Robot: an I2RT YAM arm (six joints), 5 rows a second.
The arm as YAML. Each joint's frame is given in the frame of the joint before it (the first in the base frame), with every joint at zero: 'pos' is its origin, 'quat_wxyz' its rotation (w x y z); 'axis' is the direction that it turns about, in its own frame. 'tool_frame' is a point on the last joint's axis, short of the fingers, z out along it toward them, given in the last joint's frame.
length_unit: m
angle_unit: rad
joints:
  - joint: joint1
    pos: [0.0, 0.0, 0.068]
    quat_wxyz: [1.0, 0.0, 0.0, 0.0]
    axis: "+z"
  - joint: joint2
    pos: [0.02, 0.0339, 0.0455]
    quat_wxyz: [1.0, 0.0, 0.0, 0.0]
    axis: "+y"
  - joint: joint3
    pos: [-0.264, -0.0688, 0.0]
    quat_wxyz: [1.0, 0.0, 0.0, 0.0]
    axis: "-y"
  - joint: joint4
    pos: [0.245, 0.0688, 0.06]
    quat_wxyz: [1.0, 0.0, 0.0, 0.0]
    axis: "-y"
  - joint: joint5
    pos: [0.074, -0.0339, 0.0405]
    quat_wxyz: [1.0, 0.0, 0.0, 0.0]
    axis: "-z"
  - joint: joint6
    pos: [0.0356, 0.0, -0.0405]
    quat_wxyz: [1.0, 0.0, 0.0, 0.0]
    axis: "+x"
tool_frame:
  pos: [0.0, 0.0, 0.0]
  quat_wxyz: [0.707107, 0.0, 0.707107, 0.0]
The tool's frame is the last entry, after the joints.
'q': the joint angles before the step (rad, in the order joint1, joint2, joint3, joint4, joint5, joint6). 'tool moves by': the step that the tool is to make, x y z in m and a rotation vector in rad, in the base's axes. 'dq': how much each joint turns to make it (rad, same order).
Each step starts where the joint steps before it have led.
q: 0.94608, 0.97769, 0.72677, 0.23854, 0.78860, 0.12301
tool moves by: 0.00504, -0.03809, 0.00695, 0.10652, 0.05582, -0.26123
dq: -0.11666, -0.08347, 0.02984, -0.20334, 0.13862, 0.18106
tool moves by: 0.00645, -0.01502, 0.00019, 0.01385, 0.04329, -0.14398
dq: -0.06928, 0.00058, 0.03475, -0.12803, 0.06791, 0.08949
